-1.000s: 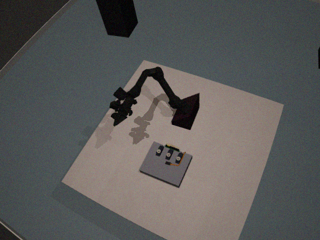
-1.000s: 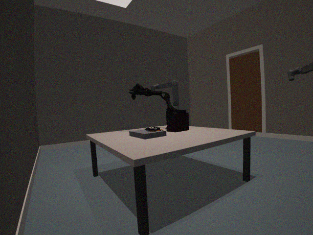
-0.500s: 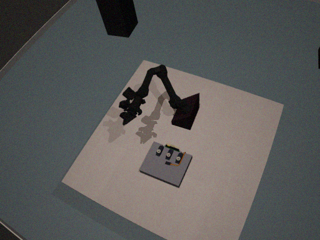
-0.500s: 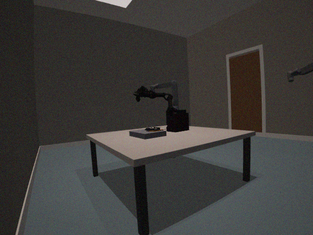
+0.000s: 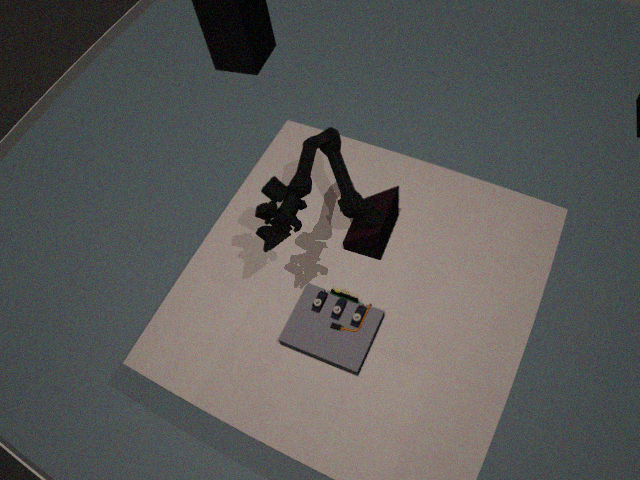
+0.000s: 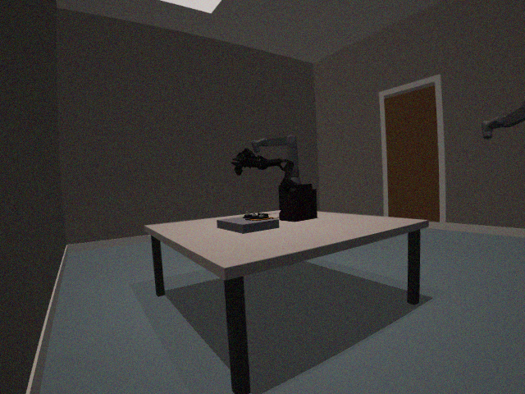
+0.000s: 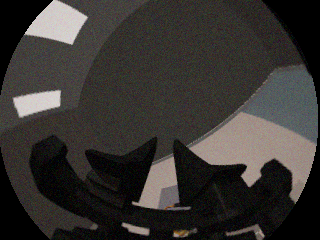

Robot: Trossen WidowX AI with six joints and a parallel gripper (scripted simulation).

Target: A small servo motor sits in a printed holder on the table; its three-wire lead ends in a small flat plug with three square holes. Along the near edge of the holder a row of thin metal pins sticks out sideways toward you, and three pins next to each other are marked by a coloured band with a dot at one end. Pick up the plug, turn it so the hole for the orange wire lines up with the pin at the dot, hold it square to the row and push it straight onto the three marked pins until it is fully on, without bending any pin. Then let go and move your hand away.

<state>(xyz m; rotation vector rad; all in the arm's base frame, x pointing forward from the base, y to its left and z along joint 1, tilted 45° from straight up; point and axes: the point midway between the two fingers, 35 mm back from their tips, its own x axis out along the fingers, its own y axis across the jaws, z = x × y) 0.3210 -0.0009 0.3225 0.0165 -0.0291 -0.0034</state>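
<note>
Now: the grey printed holder 380 mm below my gripper tip, 180 mm to the left of it and 90 mm ahead of it.
</note>
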